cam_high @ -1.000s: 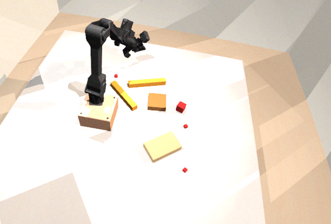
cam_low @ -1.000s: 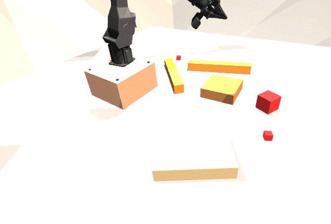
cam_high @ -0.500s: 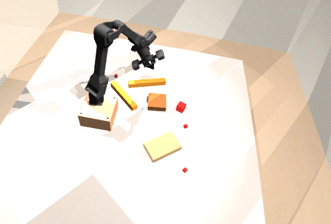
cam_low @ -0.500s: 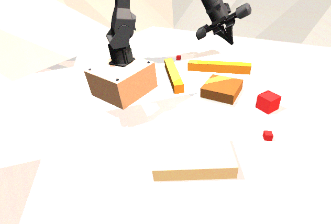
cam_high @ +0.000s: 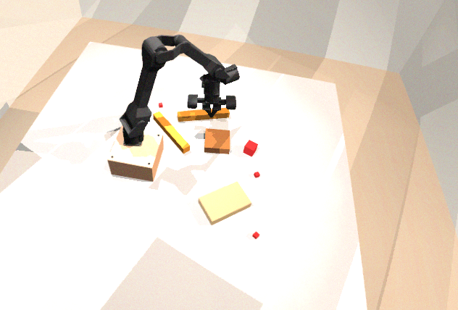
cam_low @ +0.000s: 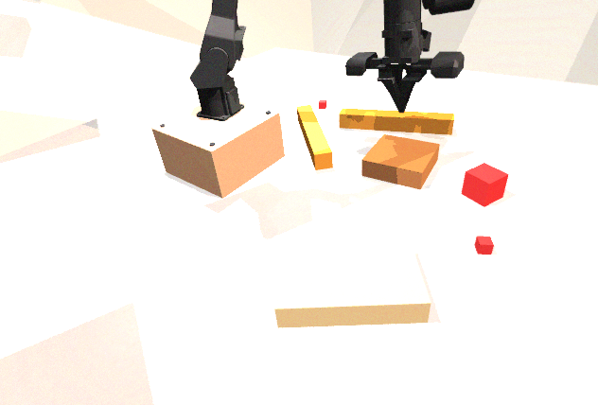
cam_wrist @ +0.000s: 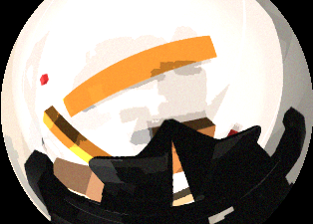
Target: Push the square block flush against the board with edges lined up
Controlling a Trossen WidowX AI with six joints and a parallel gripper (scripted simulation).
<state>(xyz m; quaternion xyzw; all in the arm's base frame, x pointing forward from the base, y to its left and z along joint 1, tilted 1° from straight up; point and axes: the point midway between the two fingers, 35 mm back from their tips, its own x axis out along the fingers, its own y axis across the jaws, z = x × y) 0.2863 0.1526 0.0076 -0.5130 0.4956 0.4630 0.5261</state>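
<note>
Right now my gripper tip is 90 mm to the left of the square block, 50 mm above it and 20 mm short of it. The rest, counted from my gripper tip: red cube (160 mm ahead, 120 mm to the right, 40 mm below); pale yellow slab (360 mm to the right, 50 mm below, 40 mm ahead).
</note>
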